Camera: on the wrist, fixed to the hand. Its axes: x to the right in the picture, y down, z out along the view.
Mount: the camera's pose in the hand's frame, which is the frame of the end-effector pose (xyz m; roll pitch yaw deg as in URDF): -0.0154 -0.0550 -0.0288 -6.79 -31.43 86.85
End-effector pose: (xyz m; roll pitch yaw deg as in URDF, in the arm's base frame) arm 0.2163 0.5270 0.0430 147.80 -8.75 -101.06
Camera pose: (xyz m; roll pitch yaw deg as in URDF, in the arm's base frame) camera 0.2798 0.5293 0.0358 -179.73 -1.13 171.49
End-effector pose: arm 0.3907 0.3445 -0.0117 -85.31 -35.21 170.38
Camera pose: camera 0.4385 0.3701 0.0223 -59.97 39.19 -140.12
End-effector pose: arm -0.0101 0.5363 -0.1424 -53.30 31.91 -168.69
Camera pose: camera -0.0222 0.5910 -0.1114 24.64 19.88 -69.11
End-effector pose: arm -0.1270 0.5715 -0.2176 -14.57 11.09 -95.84
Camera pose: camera -0.1853 0.5954 -0.2284 3.91 -16.02 -11.92
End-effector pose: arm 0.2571 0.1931 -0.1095 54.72 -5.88 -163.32
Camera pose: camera 0.2634 0.2036 -0.1723 -48.59 -85.04 -33.45
